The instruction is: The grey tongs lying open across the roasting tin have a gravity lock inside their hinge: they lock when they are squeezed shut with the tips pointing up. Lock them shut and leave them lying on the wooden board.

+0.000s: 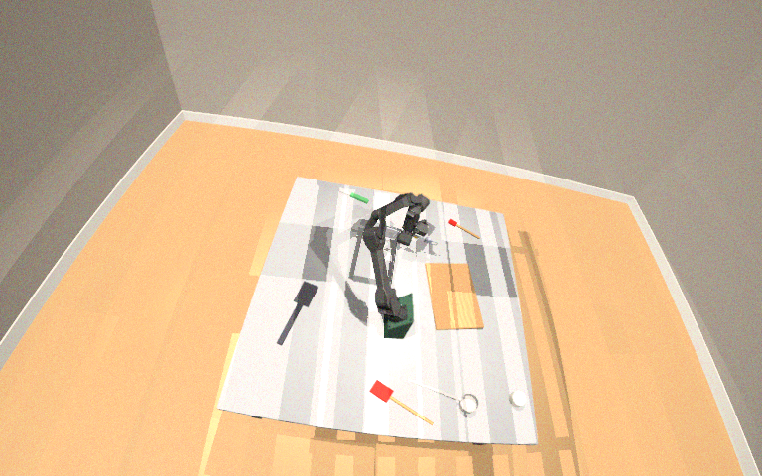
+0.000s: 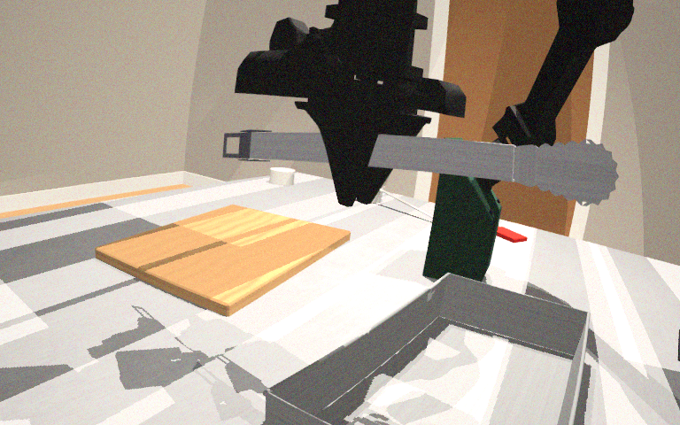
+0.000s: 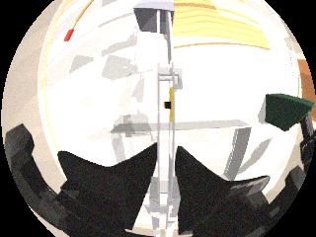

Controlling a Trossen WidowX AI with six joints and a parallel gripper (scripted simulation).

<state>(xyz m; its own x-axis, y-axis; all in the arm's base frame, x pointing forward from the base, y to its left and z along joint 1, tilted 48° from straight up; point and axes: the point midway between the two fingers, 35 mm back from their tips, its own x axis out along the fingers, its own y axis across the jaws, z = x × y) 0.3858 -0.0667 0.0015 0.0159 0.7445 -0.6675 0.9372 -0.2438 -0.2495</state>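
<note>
My gripper tip is now 26 cm to the left of the wooden board, 21 cm past it and 14 cm above it. The rest, counted from my gripper tip: grey roasting tin (12 cm to the left, 12 cm below, 2 cm behind); red-tipped tool (38 cm to the right, 23 cm ahead, 15 cm below); green-handled tool (41 cm ahead, 25 cm to the left, 14 cm below).
</note>
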